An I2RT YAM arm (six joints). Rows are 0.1 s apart.
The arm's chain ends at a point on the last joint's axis. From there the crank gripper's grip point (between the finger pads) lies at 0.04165 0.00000 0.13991 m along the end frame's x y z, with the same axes.
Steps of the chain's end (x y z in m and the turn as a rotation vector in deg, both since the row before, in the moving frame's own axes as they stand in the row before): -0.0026 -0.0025 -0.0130 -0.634 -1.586 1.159; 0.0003 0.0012 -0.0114 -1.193 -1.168 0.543; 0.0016 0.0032 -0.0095 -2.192 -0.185 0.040; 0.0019 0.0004 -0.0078 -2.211 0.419 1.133; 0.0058 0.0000 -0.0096 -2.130 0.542 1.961; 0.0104 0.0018 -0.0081 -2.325 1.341 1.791; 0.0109 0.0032 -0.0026 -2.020 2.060 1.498; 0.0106 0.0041 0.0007 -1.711 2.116 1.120; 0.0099 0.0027 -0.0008 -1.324 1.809 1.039; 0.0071 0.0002 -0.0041 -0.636 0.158 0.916
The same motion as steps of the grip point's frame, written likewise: -0.0065 -0.0001 -0.0119 -0.634 -1.586 1.159; -0.0026 0.0045 -0.0106 -1.193 -1.168 0.543; 0.0011 0.0086 -0.0095 -2.192 -0.185 0.040; 0.0029 0.0066 -0.0082 -2.211 0.419 1.133; 0.0070 0.0066 -0.0101 -2.130 0.542 1.961; 0.0136 0.0088 -0.0093 -2.325 1.341 1.791; 0.0158 0.0093 -0.0043 -2.020 2.060 1.498; 0.0157 0.0091 -0.0010 -1.711 2.116 1.120; 0.0143 0.0067 -0.0022 -1.324 1.809 1.039; 0.0075 0.0024 -0.0042 -0.636 0.158 0.916
